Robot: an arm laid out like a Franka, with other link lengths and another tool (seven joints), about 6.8 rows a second.
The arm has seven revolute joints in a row. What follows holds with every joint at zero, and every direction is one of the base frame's. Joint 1 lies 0.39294 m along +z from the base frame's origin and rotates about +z. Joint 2 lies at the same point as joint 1 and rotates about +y. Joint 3 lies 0.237 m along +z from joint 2 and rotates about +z. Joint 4 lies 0.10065 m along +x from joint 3 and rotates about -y. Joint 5 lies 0.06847 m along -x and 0.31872 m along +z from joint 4 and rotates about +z. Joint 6 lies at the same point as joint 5 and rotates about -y. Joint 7 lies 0.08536 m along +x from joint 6 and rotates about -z. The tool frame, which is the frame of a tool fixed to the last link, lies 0.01 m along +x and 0.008 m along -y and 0.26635 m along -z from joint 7; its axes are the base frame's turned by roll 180, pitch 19.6 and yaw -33.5 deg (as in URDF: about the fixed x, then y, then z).
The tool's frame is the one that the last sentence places.
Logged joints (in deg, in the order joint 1, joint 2, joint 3, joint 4, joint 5, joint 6, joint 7), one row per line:
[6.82, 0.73, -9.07, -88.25, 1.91, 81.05, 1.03]
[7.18, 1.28, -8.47, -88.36, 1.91, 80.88, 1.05]
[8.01, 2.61, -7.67, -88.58, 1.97, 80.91, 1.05]
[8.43, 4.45, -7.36, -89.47, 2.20, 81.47, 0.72]
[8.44, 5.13, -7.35, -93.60, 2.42, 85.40, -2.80]
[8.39, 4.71, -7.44, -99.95, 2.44, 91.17, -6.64]
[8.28, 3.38, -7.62, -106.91, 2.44, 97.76, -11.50]
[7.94, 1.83, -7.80, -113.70, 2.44, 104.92, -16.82]
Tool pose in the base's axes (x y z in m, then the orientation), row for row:
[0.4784, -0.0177, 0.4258, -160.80, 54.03, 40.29]
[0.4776, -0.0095, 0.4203, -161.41, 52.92, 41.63]
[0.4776, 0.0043, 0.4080, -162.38, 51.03, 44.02]
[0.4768, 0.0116, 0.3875, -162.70, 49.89, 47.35]
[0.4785, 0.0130, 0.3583, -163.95, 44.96, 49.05]
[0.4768, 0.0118, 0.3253, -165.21, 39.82, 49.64]
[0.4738, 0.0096, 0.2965, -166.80, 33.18, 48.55]
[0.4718, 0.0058, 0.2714, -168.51, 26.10, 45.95]
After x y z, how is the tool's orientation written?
As a rotation vector, in degrees.
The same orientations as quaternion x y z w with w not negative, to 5 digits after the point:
[-0.92114, 0.30951, 0.23080, 0.04925]
[-0.92200, 0.30229, 0.23780, 0.04457]
[-0.92299, 0.29006, 0.25022, 0.03656]
[-0.92068, 0.28231, 0.26794, 0.02930]
[-0.92627, 0.25401, 0.27712, 0.02672]
[-0.93285, 0.22484, 0.28029, 0.02580]
[-0.94275, 0.18753, 0.27440, 0.02738]
[-0.95376, 0.14773, 0.26008, 0.02965]

